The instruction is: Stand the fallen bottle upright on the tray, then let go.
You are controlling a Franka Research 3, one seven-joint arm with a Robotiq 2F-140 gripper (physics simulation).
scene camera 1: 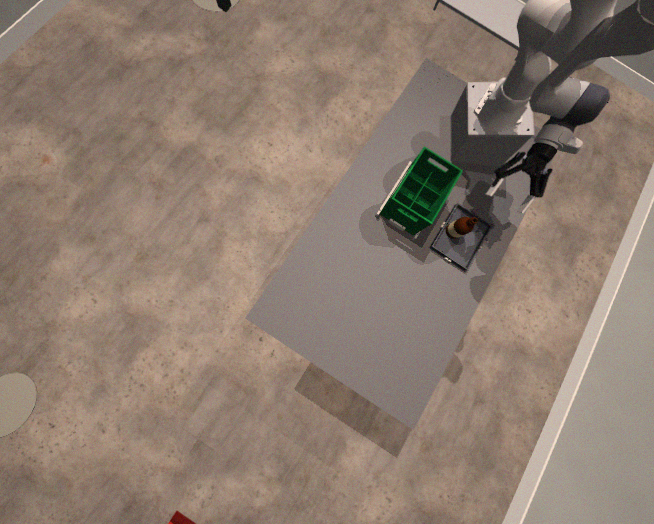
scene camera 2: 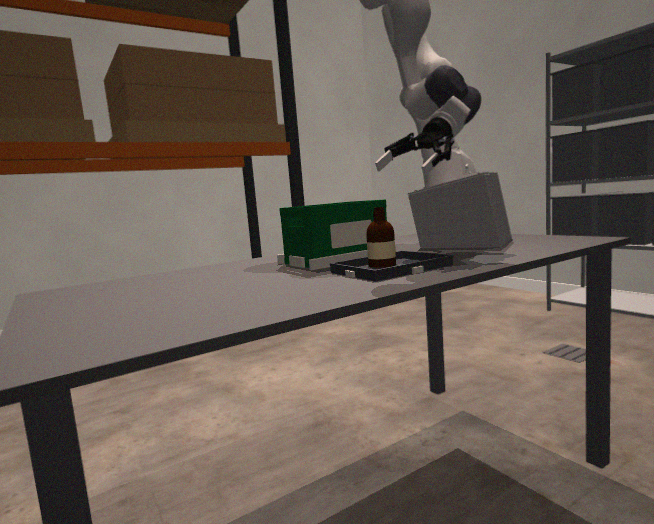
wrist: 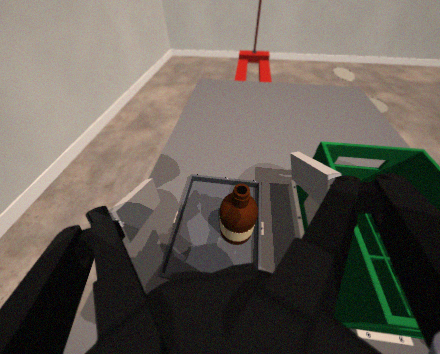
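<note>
The brown bottle (scene camera 1: 461,226) (scene camera 2: 381,240) (wrist: 238,217) with a cream label stands upright on the dark tray (scene camera 1: 465,252) (scene camera 2: 401,271) (wrist: 205,200). Its base is inside the rim, near the tray side that faces the green crate. Its neck points up. My gripper (scene camera 1: 510,196) (scene camera 2: 406,160) (wrist: 221,178) is wide open and empty. It is above and back from the bottle, on the arm's side, and its fingers do not touch the bottle. The black gripper body hides the near end of the tray in the wrist view.
A green divided crate (scene camera 1: 444,199) (scene camera 2: 305,234) (wrist: 350,305) stands beside the tray on the grey table (scene camera 1: 349,294) (scene camera 2: 163,316) (wrist: 260,110). The grey arm pedestal (scene camera 1: 485,147) (scene camera 2: 461,215) is behind the tray. A shelf with orange beams (scene camera 2: 136,148) stands beyond the table.
</note>
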